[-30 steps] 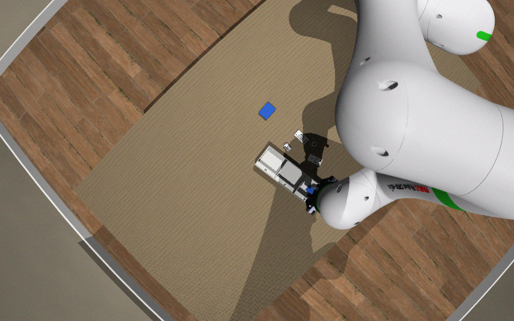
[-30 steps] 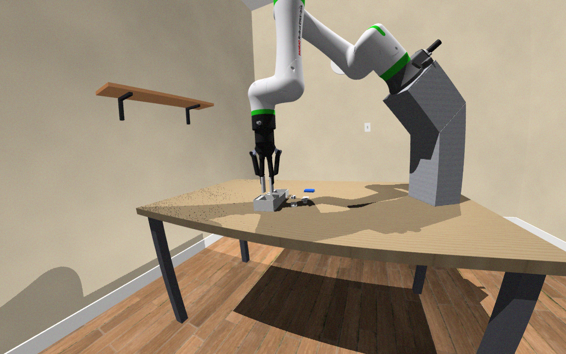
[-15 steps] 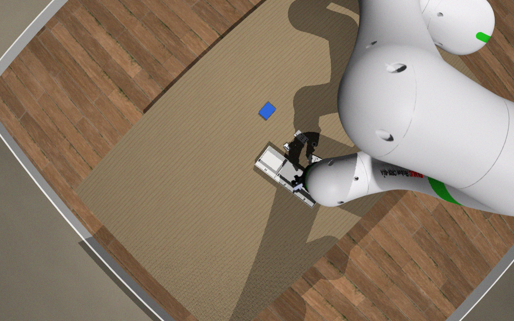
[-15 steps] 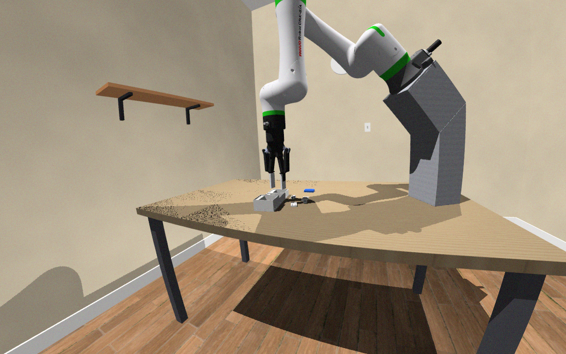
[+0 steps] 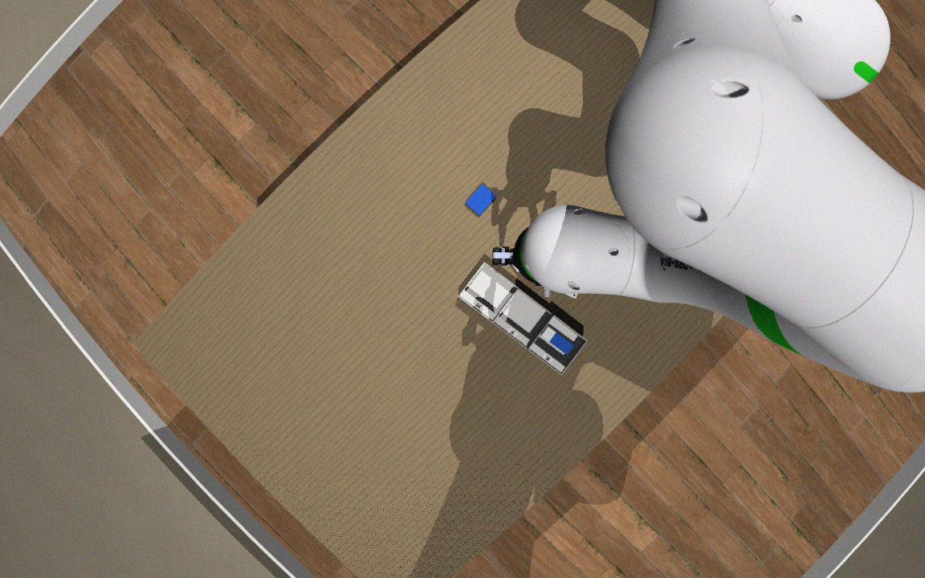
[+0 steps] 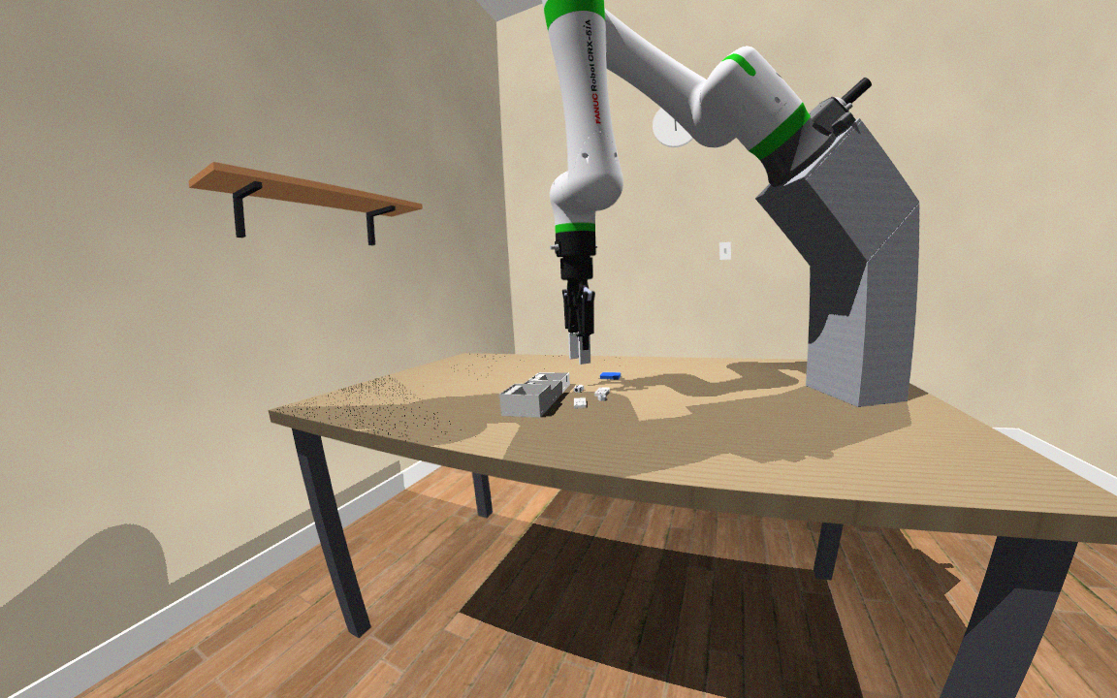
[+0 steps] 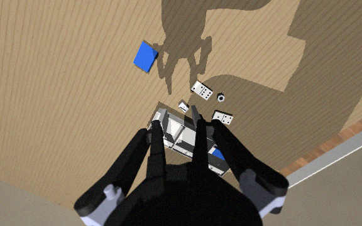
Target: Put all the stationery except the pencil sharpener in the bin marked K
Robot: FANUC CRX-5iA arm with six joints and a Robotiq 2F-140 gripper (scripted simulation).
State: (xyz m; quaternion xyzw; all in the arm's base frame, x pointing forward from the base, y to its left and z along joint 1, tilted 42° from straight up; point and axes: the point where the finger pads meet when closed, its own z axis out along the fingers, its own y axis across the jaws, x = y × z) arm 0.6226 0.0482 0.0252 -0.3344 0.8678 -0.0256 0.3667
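Right now my hand is 14 cm to the left of the blue note pad, 10 cm above it and 2 cm past it. Round my hand: grey bin (10 cm to the left, 8 cm below, 6 cm ahead); silver pencil sharpener (10 cm below, 1 cm to the left); small dark ring (10 cm below, 8 cm behind, 6 cm to the left).
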